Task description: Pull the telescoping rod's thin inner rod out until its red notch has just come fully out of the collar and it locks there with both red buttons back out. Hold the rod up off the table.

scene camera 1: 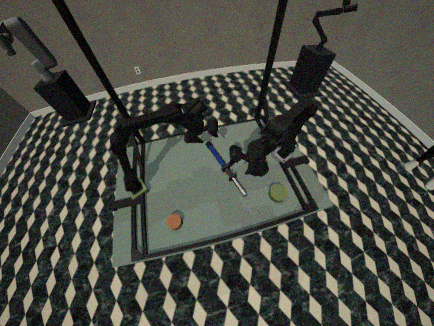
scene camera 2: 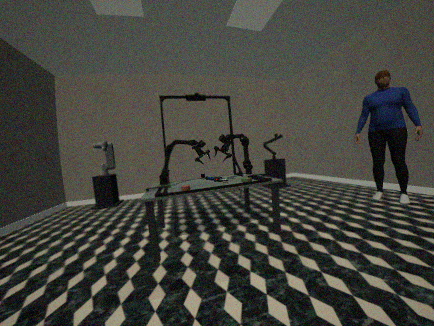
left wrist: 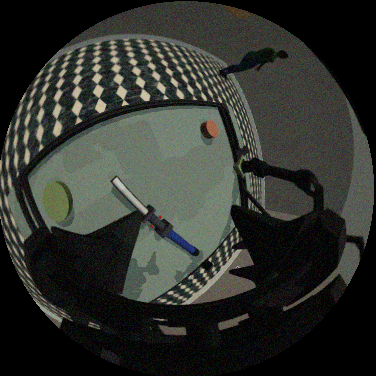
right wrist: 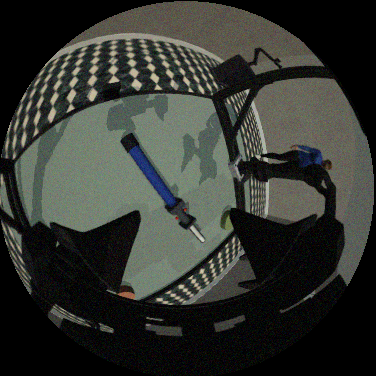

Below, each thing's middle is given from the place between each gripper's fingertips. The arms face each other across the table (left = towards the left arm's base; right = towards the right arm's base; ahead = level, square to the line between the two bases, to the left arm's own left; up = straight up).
I see the telescoping rod (right wrist: 174, 205) 15 cm behind my left hand, 1 cm to the right of it and 20 cm below it.
Now: the telescoping rod 19 cm below my right hand, 7 cm ahead of it and 6 cm to the left of it.
